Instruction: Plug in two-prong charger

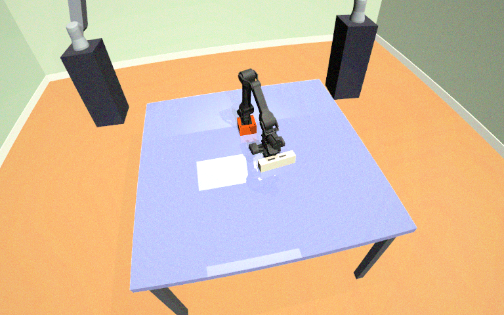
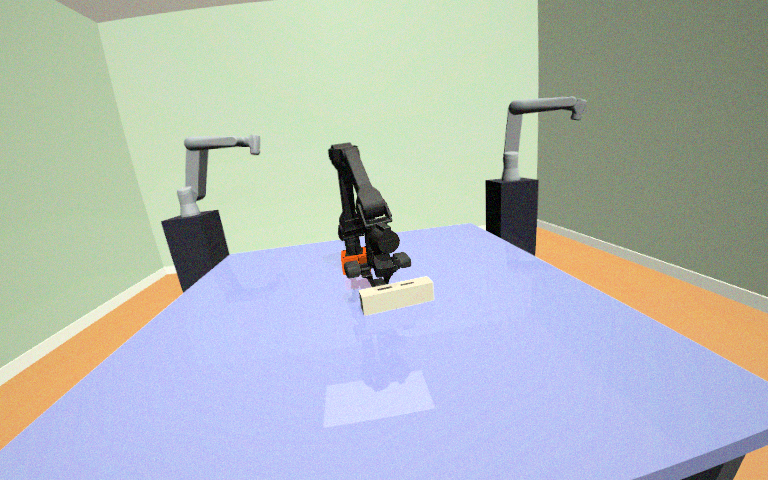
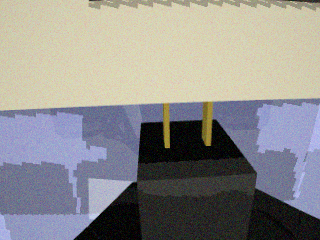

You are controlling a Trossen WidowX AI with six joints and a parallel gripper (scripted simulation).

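Right now the black two-prong charger is 20 mm ahead of my gripper tip and 10 mm above it.
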